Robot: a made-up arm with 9 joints. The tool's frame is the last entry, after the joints. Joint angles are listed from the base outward.
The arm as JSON. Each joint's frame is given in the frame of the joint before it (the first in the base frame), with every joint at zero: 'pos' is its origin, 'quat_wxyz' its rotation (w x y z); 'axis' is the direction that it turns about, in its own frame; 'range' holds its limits. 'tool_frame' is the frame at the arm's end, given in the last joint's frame.
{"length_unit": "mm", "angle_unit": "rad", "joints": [
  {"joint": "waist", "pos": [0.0, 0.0, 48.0], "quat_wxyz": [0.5, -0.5, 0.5, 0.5], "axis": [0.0, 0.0, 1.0], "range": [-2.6, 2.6]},
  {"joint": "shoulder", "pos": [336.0, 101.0, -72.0], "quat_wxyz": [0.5, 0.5, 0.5, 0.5], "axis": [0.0, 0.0, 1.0], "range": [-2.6, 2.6]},
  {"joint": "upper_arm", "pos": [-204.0, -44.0, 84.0], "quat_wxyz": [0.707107, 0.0, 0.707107, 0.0], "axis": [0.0, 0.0, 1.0], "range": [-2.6, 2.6]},
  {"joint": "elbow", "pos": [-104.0, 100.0, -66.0], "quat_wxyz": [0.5, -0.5, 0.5, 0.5], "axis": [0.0, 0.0, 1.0], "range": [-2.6, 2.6]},
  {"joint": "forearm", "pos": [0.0, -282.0, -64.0], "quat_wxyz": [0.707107, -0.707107, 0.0, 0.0], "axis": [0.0, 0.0, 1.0], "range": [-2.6, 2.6]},
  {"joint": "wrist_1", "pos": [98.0, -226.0, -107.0], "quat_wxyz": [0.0, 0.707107, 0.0, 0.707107], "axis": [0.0, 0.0, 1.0], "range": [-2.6, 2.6]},
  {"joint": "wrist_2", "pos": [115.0, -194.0, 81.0], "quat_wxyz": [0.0, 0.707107, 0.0, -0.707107], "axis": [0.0, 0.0, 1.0], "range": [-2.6, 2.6]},
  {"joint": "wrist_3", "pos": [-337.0, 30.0, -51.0], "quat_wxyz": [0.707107, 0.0, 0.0, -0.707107], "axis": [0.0, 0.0, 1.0], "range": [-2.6, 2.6]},
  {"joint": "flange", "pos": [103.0, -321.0, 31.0], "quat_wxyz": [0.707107, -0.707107, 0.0, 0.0], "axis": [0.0, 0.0, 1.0], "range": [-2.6, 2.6]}
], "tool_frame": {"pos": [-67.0, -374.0, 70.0], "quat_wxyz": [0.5, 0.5, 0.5, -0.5]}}
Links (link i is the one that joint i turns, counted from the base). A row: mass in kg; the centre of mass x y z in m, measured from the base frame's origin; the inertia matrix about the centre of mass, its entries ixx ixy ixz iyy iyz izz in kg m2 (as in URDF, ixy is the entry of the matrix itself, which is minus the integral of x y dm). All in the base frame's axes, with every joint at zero. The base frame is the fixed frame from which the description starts. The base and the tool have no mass.
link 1: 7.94; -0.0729 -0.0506 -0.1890; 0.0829 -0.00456 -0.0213 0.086 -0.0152 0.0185
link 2: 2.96; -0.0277 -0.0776 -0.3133; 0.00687 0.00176 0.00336 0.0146 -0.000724 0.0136
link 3: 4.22; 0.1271 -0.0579 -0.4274; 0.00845 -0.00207 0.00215 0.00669 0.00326 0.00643
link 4: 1.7; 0.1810 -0.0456 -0.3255; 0.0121 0 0 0.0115 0.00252 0.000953
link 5: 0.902; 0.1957 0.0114 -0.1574; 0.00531 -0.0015 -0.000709 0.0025 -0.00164 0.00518
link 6: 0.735; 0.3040 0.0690 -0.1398; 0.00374 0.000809 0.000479 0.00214 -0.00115 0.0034
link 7: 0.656; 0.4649 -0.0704 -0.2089; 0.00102 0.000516 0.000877 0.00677 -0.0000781 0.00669
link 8: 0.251; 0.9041 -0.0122 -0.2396; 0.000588 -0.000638 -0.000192 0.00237 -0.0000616 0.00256
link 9: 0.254; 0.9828 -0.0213 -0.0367; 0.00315 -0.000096 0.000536 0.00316 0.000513 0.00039
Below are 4 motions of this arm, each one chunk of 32 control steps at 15 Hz.
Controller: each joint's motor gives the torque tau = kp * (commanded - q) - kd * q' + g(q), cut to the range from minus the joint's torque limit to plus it. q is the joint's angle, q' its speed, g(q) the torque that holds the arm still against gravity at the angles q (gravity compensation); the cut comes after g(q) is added. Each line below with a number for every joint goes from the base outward.
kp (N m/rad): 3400 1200 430 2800 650 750 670 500 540
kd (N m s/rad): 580 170 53 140 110 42 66 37 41
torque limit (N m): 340 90 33 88 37 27 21 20 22
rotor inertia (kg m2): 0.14 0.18 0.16 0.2 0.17 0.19 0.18 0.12 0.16
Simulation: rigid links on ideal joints. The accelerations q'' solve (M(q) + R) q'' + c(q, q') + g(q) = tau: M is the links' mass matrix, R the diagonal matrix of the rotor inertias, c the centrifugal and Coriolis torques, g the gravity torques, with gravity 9.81 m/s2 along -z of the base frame. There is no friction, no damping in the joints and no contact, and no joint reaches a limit. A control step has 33 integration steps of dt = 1/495 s. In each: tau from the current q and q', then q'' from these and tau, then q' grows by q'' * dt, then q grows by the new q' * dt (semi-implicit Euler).
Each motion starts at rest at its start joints. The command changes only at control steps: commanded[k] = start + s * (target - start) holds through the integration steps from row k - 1 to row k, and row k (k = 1, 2, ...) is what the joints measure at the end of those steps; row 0 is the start. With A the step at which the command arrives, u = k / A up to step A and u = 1 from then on. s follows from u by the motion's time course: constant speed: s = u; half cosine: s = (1 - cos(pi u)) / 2; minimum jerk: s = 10 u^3 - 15 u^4 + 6 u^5; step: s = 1 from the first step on.
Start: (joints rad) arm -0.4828 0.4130 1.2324 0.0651 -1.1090 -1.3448 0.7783 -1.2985 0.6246
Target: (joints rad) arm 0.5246 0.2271 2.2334 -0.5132 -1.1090 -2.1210 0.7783 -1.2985 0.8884
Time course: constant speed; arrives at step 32
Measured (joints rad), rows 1 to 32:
1: -0.4733 0.4108 1.2429 0.0518 -1.1082 -1.3620 0.7776 -1.2990 0.6293
2: -0.4563 0.4071 1.2633 0.0346 -1.1082 -1.3844 0.7775 -1.2990 0.6362
3: -0.4343 0.4026 1.2892 0.0166 -1.1083 -1.4082 0.7777 -1.2988 0.6440
4: -0.4092 0.3976 1.3179 -0.0015 -1.1085 -1.4323 0.7779 -1.2986 0.6520
5: -0.3819 0.3923 1.3480 -0.0196 -1.1087 -1.4565 0.7780 -1.2985 0.6602
6: -0.3532 0.3869 1.3788 -0.0377 -1.1089 -1.4808 0.7781 -1.2985 0.6684
7: -0.3236 0.3813 1.4098 -0.0558 -1.1090 -1.5051 0.7782 -1.2984 0.6767
8: -0.2934 0.3756 1.4411 -0.0739 -1.1091 -1.5293 0.7782 -1.2984 0.6849
9: -0.2627 0.3699 1.4724 -0.0920 -1.1092 -1.5536 0.7782 -1.2984 0.6932
10: -0.2318 0.3642 1.5037 -0.1101 -1.1093 -1.5779 0.7782 -1.2984 0.7014
11: -0.2006 0.3584 1.5350 -0.1282 -1.1094 -1.6022 0.7782 -1.2985 0.7096
12: -0.1694 0.3526 1.5663 -0.1463 -1.1094 -1.6264 0.7782 -1.2985 0.7179
13: -0.1381 0.3469 1.5976 -0.1644 -1.1095 -1.6507 0.7781 -1.2985 0.7261
14: -0.1067 0.3411 1.6288 -0.1824 -1.1095 -1.6750 0.7781 -1.2985 0.7343
15: -0.0753 0.3353 1.6601 -0.2005 -1.1095 -1.6992 0.7781 -1.2985 0.7426
16: -0.0438 0.3295 1.6914 -0.2186 -1.1095 -1.7235 0.7781 -1.2986 0.7508
17: -0.0124 0.3237 1.7227 -0.2367 -1.1096 -1.7478 0.7780 -1.2986 0.7590
18: 0.0191 0.3179 1.7539 -0.2548 -1.1096 -1.7721 0.7780 -1.2986 0.7673
19: 0.0506 0.3121 1.7852 -0.2729 -1.1096 -1.7963 0.7780 -1.2986 0.7755
20: 0.0820 0.3063 1.8165 -0.2909 -1.1096 -1.8206 0.7780 -1.2986 0.7838
21: 0.1135 0.3005 1.8477 -0.3090 -1.1096 -1.8449 0.7779 -1.2987 0.7920
22: 0.1450 0.2947 1.8790 -0.3271 -1.1096 -1.8691 0.7779 -1.2987 0.8002
23: 0.1765 0.2890 1.9103 -0.3452 -1.1096 -1.8934 0.7779 -1.2987 0.8085
24: 0.2080 0.2832 1.9415 -0.3633 -1.1096 -1.9177 0.7779 -1.2987 0.8167
25: 0.2394 0.2774 1.9728 -0.3813 -1.1096 -1.9419 0.7778 -1.2987 0.8250
26: 0.2709 0.2716 2.0040 -0.3994 -1.1096 -1.9662 0.7778 -1.2987 0.8332
27: 0.3024 0.2658 2.0353 -0.4175 -1.1096 -1.9905 0.7778 -1.2988 0.8414
28: 0.3339 0.2600 2.0665 -0.4356 -1.1096 -2.0147 0.7778 -1.2988 0.8497
29: 0.3654 0.2542 2.0978 -0.4536 -1.1096 -2.0390 0.7778 -1.2988 0.8579
30: 0.3969 0.2484 2.1290 -0.4717 -1.1096 -2.0632 0.7778 -1.2988 0.8662
31: 0.4283 0.2426 2.1603 -0.4898 -1.1096 -2.0875 0.7777 -1.2988 0.8744
32: 0.4598 0.2369 2.1916 -0.5079 -1.1096 -2.1118 0.7777 -1.2988 0.8827

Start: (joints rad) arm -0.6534 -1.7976 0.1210 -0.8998 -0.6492 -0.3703 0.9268 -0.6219 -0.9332
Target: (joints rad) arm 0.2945 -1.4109 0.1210 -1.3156 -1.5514 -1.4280 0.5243 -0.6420 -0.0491
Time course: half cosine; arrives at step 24
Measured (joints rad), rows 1 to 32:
1: -0.6521 -1.7969 0.1211 -0.9011 -0.6505 -0.3735 0.9260 -0.6219 -0.9310
2: -0.6474 -1.7946 0.1213 -0.9055 -0.6552 -0.3840 0.9231 -0.6221 -0.9234
3: -0.6377 -1.7901 0.1215 -0.9131 -0.6645 -0.4028 0.9174 -0.6224 -0.9093
4: -0.6223 -1.7830 0.1216 -0.9240 -0.6794 -0.4301 0.9088 -0.6229 -0.8884
5: -0.6007 -1.7733 0.1216 -0.9381 -0.7001 -0.4653 0.8972 -0.6235 -0.8609
6: -0.5728 -1.7610 0.1216 -0.9551 -0.7268 -0.5078 0.8827 -0.6243 -0.8270
7: -0.5389 -1.7462 0.1215 -0.9746 -0.7592 -0.5570 0.8655 -0.6253 -0.7875
8: -0.4992 -1.7291 0.1214 -0.9965 -0.7971 -0.6120 0.8460 -0.6263 -0.7429
9: -0.4543 -1.7100 0.1213 -1.0203 -0.8399 -0.6720 0.8244 -0.6275 -0.6941
10: -0.4048 -1.6891 0.1212 -1.0455 -0.8869 -0.7359 0.8011 -0.6287 -0.6417
11: -0.3517 -1.6667 0.1212 -1.0719 -0.9375 -0.8025 0.7765 -0.6300 -0.5868
12: -0.2957 -1.6434 0.1211 -1.0988 -0.9908 -0.8709 0.7510 -0.6313 -0.5302
13: -0.2378 -1.6193 0.1211 -1.1259 -1.0460 -0.9398 0.7252 -0.6326 -0.4730
14: -0.1789 -1.5951 0.1210 -1.1527 -1.1020 -1.0080 0.6993 -0.6339 -0.4160
15: -0.1200 -1.5709 0.1210 -1.1788 -1.1580 -1.0744 0.6739 -0.6352 -0.3604
16: -0.0622 -1.5474 0.1210 -1.2036 -1.2130 -1.1378 0.6494 -0.6364 -0.3069
17: -0.0064 -1.5248 0.1210 -1.2267 -1.2660 -1.1972 0.6262 -0.6375 -0.2566
18: 0.0464 -1.5035 0.1210 -1.2479 -1.3162 -1.2514 0.6047 -0.6386 -0.2103
19: 0.0954 -1.4840 0.1209 -1.2666 -1.3627 -1.2996 0.5852 -0.6395 -0.1688
20: 0.1397 -1.4665 0.1208 -1.2826 -1.4047 -1.3409 0.5682 -0.6403 -0.1329
21: 0.1785 -1.4513 0.1207 -1.2956 -1.4414 -1.3745 0.5538 -0.6409 -0.1031
22: 0.2112 -1.4388 0.1205 -1.3053 -1.4723 -1.4000 0.5424 -0.6414 -0.0799
23: 0.2372 -1.4292 0.1203 -1.3117 -1.4968 -1.4169 0.5341 -0.6418 -0.0638
24: 0.2561 -1.4225 0.1201 -1.3146 -1.5145 -1.4249 0.5291 -0.6420 -0.0550
25: 0.2688 -1.4183 0.1200 -1.3153 -1.5264 -1.4272 0.5266 -0.6420 -0.0515
26: 0.2773 -1.4156 0.1201 -1.3155 -1.5345 -1.4278 0.5254 -0.6421 -0.0501
27: 0.2830 -1.4139 0.1202 -1.3155 -1.5399 -1.4279 0.5248 -0.6420 -0.0495
28: 0.2868 -1.4128 0.1204 -1.3156 -1.5436 -1.4280 0.5245 -0.6420 -0.0493
29: 0.2893 -1.4121 0.1205 -1.3156 -1.5461 -1.4280 0.5244 -0.6420 -0.0492
30: 0.2911 -1.4117 0.1207 -1.3156 -1.5478 -1.4280 0.5243 -0.6420 -0.0491
31: 0.2922 -1.4114 0.1208 -1.3156 -1.5490 -1.4280 0.5243 -0.6420 -0.0491
32: 0.2930 -1.4112 0.1208 -1.3156 -1.5498 -1.4280 0.5243 -0.6420 -0.0491

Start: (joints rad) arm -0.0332 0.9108 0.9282 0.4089 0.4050 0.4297 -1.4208 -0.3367 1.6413
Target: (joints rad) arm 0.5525 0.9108 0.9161 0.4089 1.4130 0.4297 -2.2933 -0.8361 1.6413
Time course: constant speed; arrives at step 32
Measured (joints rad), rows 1 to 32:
1: -0.0275 0.9102 0.9274 0.4088 0.4149 0.4299 -1.4337 -0.3457 1.6413
2: -0.0176 0.9101 0.9272 0.4089 0.4321 0.4299 -1.4542 -0.3590 1.6413
3: -0.0049 0.9103 0.9270 0.4089 0.4541 0.4297 -1.4783 -0.3739 1.6413
4: 0.0097 0.9105 0.9269 0.4089 0.4793 0.4297 -1.5040 -0.3893 1.6413
5: 0.0255 0.9107 0.9267 0.4089 0.5066 0.4296 -1.5306 -0.4048 1.6413
6: 0.0421 0.9108 0.9265 0.4089 0.5353 0.4296 -1.5575 -0.4204 1.6413
7: 0.0593 0.9109 0.9262 0.4090 0.5649 0.4295 -1.5846 -0.4361 1.6413
8: 0.0769 0.9110 0.9259 0.4090 0.5951 0.4295 -1.6118 -0.4517 1.6413
9: 0.0947 0.9111 0.9256 0.4090 0.6258 0.4295 -1.6391 -0.4673 1.6413
10: 0.1127 0.9111 0.9252 0.4090 0.6567 0.4295 -1.6663 -0.4829 1.6413
11: 0.1307 0.9111 0.9249 0.4090 0.6878 0.4295 -1.6936 -0.4985 1.6413
12: 0.1489 0.9112 0.9245 0.4090 0.7191 0.4295 -1.7208 -0.5141 1.6413
13: 0.1671 0.9112 0.9242 0.4090 0.7504 0.4295 -1.7481 -0.5297 1.6413
14: 0.1853 0.9112 0.9238 0.4090 0.7818 0.4295 -1.7754 -0.5453 1.6413
15: 0.2036 0.9112 0.9234 0.4090 0.8132 0.4295 -1.8026 -0.5609 1.6413
16: 0.2218 0.9112 0.9230 0.4090 0.8446 0.4295 -1.8299 -0.5765 1.6413
17: 0.2401 0.9112 0.9226 0.4090 0.8761 0.4295 -1.8572 -0.5921 1.6413
18: 0.2584 0.9112 0.9222 0.4090 0.9076 0.4295 -1.8844 -0.6077 1.6413
19: 0.2767 0.9112 0.9218 0.4090 0.9390 0.4295 -1.9117 -0.6234 1.6413
20: 0.2950 0.9112 0.9214 0.4090 0.9705 0.4295 -1.9390 -0.6390 1.6412
21: 0.3133 0.9111 0.9210 0.4090 1.0020 0.4295 -1.9662 -0.6546 1.6412
22: 0.3316 0.9111 0.9206 0.4090 1.0335 0.4296 -1.9935 -0.6702 1.6412
23: 0.3499 0.9111 0.9203 0.4090 1.0650 0.4296 -2.0207 -0.6858 1.6413
24: 0.3682 0.9111 0.9199 0.4090 1.0965 0.4296 -2.0480 -0.7014 1.6413
25: 0.3865 0.9111 0.9195 0.4090 1.1280 0.4296 -2.0753 -0.7170 1.6413
26: 0.4048 0.9111 0.9191 0.4090 1.1595 0.4296 -2.1025 -0.7326 1.6413
27: 0.4231 0.9111 0.9187 0.4090 1.1910 0.4296 -2.1298 -0.7482 1.6413
28: 0.4414 0.9111 0.9183 0.4089 1.2225 0.4297 -2.1571 -0.7638 1.6413
29: 0.4597 0.9111 0.9179 0.4089 1.2539 0.4297 -2.1843 -0.7794 1.6413
30: 0.4780 0.9111 0.9175 0.4089 1.2854 0.4297 -2.2116 -0.7950 1.6413
31: 0.4963 0.9111 0.9171 0.4089 1.3169 0.4297 -2.2389 -0.8106 1.6413
32: 0.5146 0.9111 0.9167 0.4089 1.3484 0.4297 -2.2661 -0.8262 1.6413

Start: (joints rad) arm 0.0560 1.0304 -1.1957 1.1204 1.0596 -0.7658 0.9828 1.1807 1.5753
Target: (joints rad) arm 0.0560 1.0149 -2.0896 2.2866 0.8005 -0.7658 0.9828 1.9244 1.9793
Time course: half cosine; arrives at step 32
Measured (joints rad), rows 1 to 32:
1: 0.0560 1.0304 -1.1966 1.1225 1.0594 -0.7658 0.9828 1.1818 1.5759
2: 0.0560 1.0305 -1.1997 1.1293 1.0587 -0.7658 0.9828 1.1854 1.5778
3: 0.0561 1.0304 -1.2060 1.1414 1.0572 -0.7658 0.9828 1.1922 1.5815
4: 0.0561 1.0302 -1.2159 1.1589 1.0548 -0.7658 0.9827 1.2023 1.5869
5: 0.0561 1.0299 -1.2295 1.1817 1.0514 -0.7658 0.9827 1.2156 1.5941
6: 0.0561 1.0295 -1.2469 1.2094 1.0470 -0.7658 0.9828 1.2323 1.6031
7: 0.0561 1.0290 -1.2680 1.2419 1.0415 -0.7657 0.9828 1.2520 1.6138
8: 0.0560 1.0285 -1.2926 1.2789 1.0350 -0.7657 0.9828 1.2745 1.6260
9: 0.0560 1.0279 -1.3205 1.3199 1.0276 -0.7657 0.9828 1.2998 1.6397
10: 0.0560 1.0272 -1.3515 1.3645 1.0192 -0.7657 0.9828 1.3275 1.6547
11: 0.0560 1.0265 -1.3853 1.4125 1.0100 -0.7657 0.9828 1.3574 1.6709
12: 0.0560 1.0258 -1.4216 1.4633 1.0001 -0.7657 0.9828 1.3891 1.6881
13: 0.0560 1.0250 -1.4600 1.5164 0.9895 -0.7657 0.9828 1.4224 1.7062
14: 0.0559 1.0242 -1.5002 1.5713 0.9783 -0.7656 0.9828 1.4570 1.7250
15: 0.0559 1.0233 -1.5417 1.6274 0.9666 -0.7656 0.9829 1.4925 1.7442
16: 0.0559 1.0225 -1.5843 1.6844 0.9546 -0.7656 0.9829 1.5285 1.7638
17: 0.0559 1.0216 -1.6274 1.7415 0.9424 -0.7656 0.9829 1.5648 1.7835
18: 0.0558 1.0208 -1.6706 1.7982 0.9300 -0.7656 0.9829 1.6010 1.8032
19: 0.0558 1.0200 -1.7137 1.8540 0.9176 -0.7656 0.9829 1.6367 1.8226
20: 0.0558 1.0192 -1.7560 1.9084 0.9054 -0.7656 0.9829 1.6716 1.8415
21: 0.0558 1.0185 -1.7973 1.9609 0.8934 -0.7656 0.9829 1.7054 1.8599
22: 0.0558 1.0179 -1.8371 2.0108 0.8817 -0.7656 0.9829 1.7377 1.8774
23: 0.0558 1.0173 -1.8750 2.0578 0.8705 -0.7656 0.9829 1.7682 1.8940
24: 0.0558 1.0167 -1.9107 2.1014 0.8599 -0.7656 0.9829 1.7966 1.9095
25: 0.0558 1.0163 -1.9438 2.1411 0.8500 -0.7656 0.9829 1.8227 1.9237
26: 0.0558 1.0158 -1.9741 2.1767 0.8408 -0.7657 0.9829 1.8462 1.9364
27: 0.0558 1.0155 -2.0011 2.2076 0.8325 -0.7657 0.9829 1.8668 1.9477
28: 0.0558 1.0152 -2.0247 2.2337 0.8251 -0.7657 0.9829 1.8844 1.9573
29: 0.0558 1.0150 -2.0445 2.2547 0.8188 -0.7657 0.9829 1.8988 1.9652
30: 0.0558 1.0149 -2.0605 2.2703 0.8135 -0.7657 0.9829 1.9099 1.9712
31: 0.0559 1.0148 -2.0725 2.2805 0.8093 -0.7657 0.9829 1.9175 1.9754
32: 0.0559 1.0148 -2.0803 2.2851 0.8063 -0.7658 0.9829 1.9217 1.9777

